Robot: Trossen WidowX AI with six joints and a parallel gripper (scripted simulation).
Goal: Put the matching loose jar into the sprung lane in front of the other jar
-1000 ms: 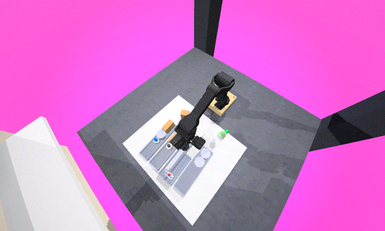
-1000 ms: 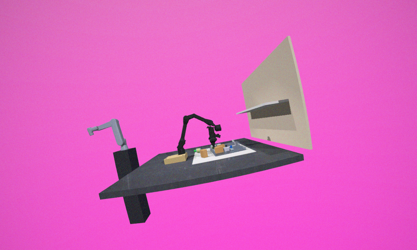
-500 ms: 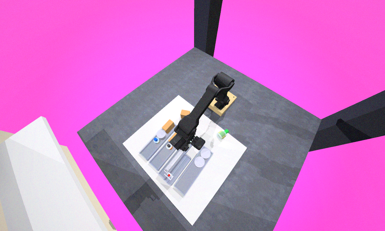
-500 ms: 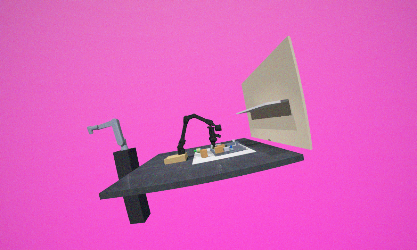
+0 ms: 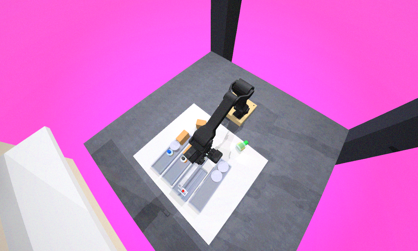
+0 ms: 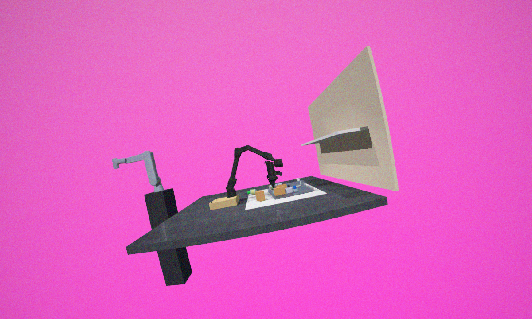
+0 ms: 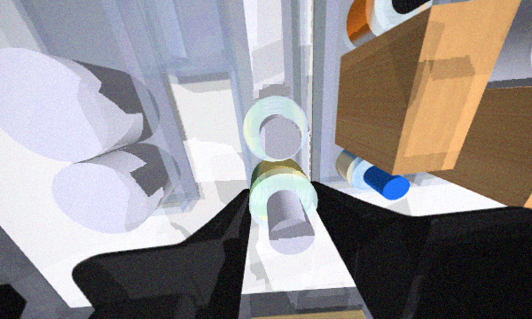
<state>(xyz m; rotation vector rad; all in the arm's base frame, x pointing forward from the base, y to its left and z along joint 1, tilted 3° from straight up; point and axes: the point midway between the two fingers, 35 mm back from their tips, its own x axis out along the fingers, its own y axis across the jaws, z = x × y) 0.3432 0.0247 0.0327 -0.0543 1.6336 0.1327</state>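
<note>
Now: the sprung lane 140 mm ahead of my gripper tip, 40 mm to the left of it and 30 mm below it. Also, from my gripper tip: red mark 220 mm ahead, 60 mm to the left, 20 mm above.
</note>
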